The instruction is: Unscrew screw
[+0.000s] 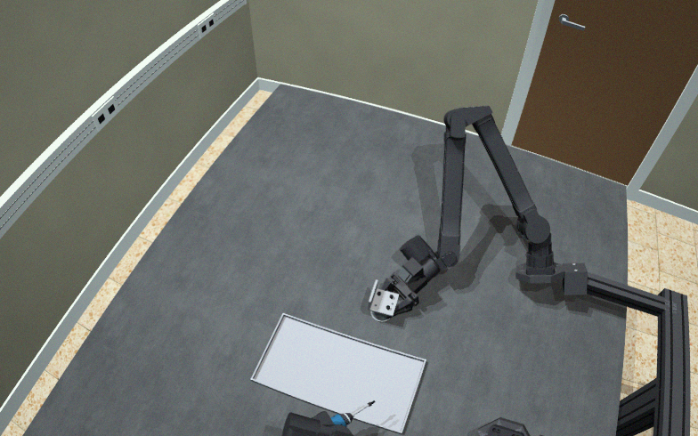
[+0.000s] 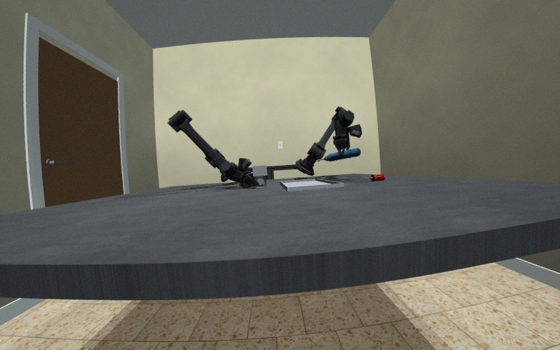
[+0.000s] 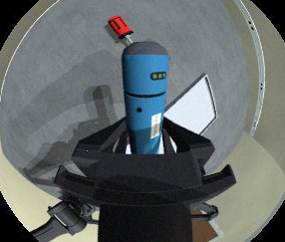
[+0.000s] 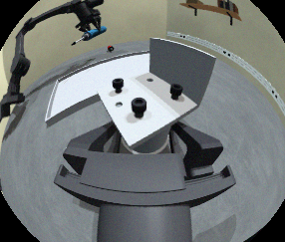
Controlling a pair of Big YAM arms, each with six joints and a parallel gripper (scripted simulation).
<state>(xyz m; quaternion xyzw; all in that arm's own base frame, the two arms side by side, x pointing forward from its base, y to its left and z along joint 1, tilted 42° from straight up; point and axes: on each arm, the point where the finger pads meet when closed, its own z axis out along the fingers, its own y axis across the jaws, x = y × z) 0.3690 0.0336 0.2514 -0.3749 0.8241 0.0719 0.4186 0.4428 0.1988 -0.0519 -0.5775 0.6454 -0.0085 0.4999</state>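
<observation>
My right hand is 5 cm below the grey bracket. Round my right hand: flat white tray (4 cm ahead, 22 cm to the left, 2 cm below); red-handled screwdriver (10 cm ahead, 55 cm to the left, 1 cm below).
</observation>
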